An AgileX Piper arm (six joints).
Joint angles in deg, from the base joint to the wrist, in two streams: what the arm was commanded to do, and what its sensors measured. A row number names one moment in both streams.
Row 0, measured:
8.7, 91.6, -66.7, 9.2, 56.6, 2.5
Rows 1 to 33, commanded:
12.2, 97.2, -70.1, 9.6, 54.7, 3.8
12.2, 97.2, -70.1, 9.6, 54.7, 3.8
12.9, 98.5, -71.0, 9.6, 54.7, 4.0
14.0, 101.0, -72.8, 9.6, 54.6, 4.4
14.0, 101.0, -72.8, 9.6, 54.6, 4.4
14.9, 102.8, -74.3, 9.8, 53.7, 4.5
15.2, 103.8, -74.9, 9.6, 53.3, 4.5
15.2, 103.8, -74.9, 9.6, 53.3, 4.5
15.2, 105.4, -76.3, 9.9, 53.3, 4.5
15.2, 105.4, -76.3, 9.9, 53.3, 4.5
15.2, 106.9, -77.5, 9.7, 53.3, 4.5
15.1, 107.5, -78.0, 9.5, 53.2, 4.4
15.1, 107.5, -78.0, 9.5, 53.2, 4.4
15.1, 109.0, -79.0, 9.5, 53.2, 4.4
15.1, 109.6, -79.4, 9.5, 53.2, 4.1
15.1, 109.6, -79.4, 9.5, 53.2, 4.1
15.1, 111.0, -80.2, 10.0, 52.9, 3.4
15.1, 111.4, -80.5, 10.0, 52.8, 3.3
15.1, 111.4, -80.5, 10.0, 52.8, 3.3
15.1, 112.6, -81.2, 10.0, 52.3, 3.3
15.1, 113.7, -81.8, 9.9, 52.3, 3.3
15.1, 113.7, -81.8, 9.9, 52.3, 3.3
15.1, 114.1, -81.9, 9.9, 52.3, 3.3
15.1, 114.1, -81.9, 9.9, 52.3, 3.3
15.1, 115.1, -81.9, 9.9, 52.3, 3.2
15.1, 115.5, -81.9, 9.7, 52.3, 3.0
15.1, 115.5, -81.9, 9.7, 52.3, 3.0
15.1, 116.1, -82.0, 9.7, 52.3, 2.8
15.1, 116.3, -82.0, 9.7, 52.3, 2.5
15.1, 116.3, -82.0, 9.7, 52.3, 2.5
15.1, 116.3, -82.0, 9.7, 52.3, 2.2
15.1, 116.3, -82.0, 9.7, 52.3, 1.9
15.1, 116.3, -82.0, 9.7, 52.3, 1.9
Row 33, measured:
15.1, 116.1, -81.5, 9.7, 52.6, 3.2
